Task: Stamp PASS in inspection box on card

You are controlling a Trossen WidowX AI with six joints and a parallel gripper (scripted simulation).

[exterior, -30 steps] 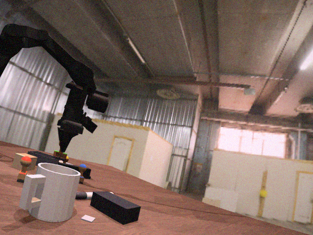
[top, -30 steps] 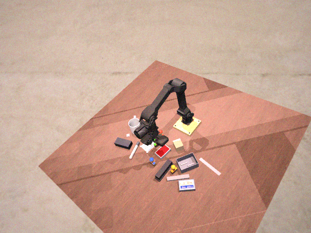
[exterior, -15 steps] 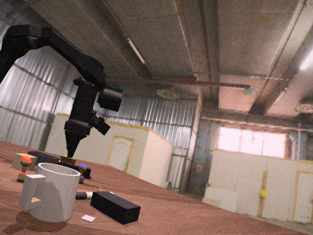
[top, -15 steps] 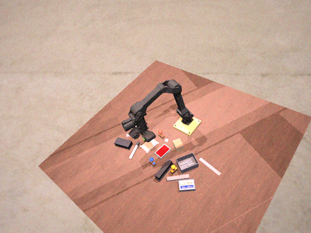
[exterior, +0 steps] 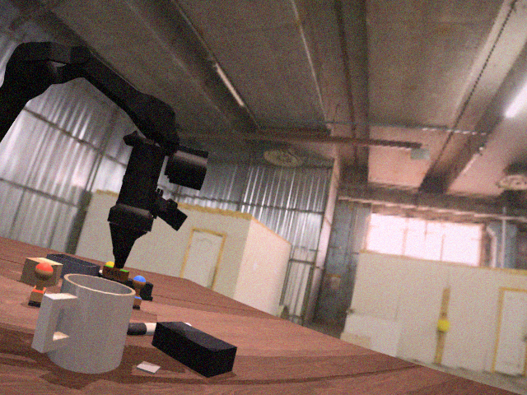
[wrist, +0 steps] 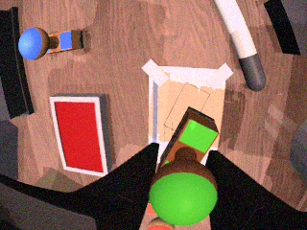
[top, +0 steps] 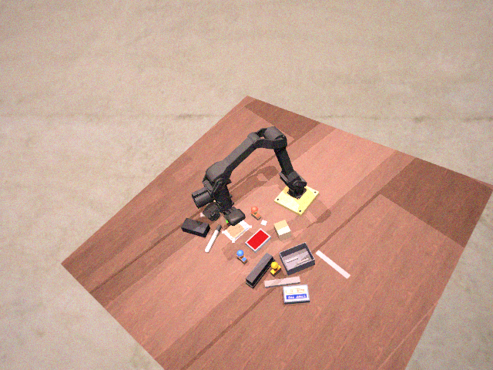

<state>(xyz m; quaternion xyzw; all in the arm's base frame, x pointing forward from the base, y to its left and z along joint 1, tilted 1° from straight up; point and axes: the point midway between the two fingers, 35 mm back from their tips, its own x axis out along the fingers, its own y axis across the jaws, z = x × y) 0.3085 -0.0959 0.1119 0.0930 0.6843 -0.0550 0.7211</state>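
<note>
Right now the card is 10 mm behind my gripper tip and 90 mm below it. Also, from my gripper tip: green-knobbed stamp 10 mm below; red-knobbed stamp 110 mm behind, 30 mm to the left, 70 mm below; marker pen 60 mm ahead, 50 mm to the right, 80 mm below.
</note>
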